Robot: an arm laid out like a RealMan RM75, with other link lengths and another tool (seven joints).
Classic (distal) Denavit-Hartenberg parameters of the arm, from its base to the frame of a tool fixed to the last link. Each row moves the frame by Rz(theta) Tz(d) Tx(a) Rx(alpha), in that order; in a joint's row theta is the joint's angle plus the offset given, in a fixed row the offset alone. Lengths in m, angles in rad.
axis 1: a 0  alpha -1.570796  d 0.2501  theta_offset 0
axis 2: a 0  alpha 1.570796  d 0  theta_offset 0
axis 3: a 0  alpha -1.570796  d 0.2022  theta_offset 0
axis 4: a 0  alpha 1.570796  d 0  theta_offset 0
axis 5: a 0  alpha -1.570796  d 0.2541  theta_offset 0
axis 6: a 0  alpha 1.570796  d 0  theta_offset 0
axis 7: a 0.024  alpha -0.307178  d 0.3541  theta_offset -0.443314
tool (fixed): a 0  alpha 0  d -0.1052  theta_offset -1.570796
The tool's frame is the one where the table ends.
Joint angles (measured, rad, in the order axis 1, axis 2, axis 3, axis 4, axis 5, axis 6, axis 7), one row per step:
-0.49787 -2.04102 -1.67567 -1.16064 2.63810 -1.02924 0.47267
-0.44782 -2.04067 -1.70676 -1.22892 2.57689 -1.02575 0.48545
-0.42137 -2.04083 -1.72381 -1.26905 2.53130 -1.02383 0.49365
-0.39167 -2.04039 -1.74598 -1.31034 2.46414 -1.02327 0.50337
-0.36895 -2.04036 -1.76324 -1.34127 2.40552 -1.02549 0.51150
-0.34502 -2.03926 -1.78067 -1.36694 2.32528 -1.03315 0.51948
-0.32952 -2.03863 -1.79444 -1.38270 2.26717 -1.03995 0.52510
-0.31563 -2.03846 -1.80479 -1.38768 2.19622 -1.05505 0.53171
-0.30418 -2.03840 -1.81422 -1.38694 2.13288 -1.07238 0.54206
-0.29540 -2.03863 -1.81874 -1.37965 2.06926 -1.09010 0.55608
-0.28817 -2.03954 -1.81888 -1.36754 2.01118 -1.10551 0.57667
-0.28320 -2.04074 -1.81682 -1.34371 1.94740 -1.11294 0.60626
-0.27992 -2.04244 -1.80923 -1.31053 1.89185 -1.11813 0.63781
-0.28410 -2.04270 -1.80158 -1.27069 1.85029 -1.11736 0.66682
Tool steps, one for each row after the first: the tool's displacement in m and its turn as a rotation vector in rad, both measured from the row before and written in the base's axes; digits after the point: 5 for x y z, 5 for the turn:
0.00814 0.00154 0.01299 0.04841 -0.07378 -0.00380
0.00797 0.00124 0.00721 0.02737 -0.05007 -0.00743
0.00970 0.00062 0.00783 0.02986 -0.07004 -0.00526
0.00851 -0.00017 0.00579 0.02037 -0.05907 -0.00492
0.00974 -0.00211 0.00349 0.01263 -0.07827 -0.00081
0.00711 -0.00147 0.00295 0.00832 -0.05662 -0.00078
0.00733 -0.00413 -0.00208 -0.00803 -0.06828 0.00310
0.00579 -0.00443 -0.00260 -0.01246 -0.05879 0.00158
0.00633 -0.00496 -0.00489 -0.01884 -0.05679 -0.00215
0.00573 -0.00498 -0.00608 -0.02079 -0.04811 -0.00720
0.00489 -0.00400 -0.00696 -0.01744 -0.05045 -0.00820
0.00184 -0.00478 -0.00959 -0.02180 -0.04196 -0.00421
-0.00064 -0.00294 -0.00916 -0.01773 -0.02873 -0.00049

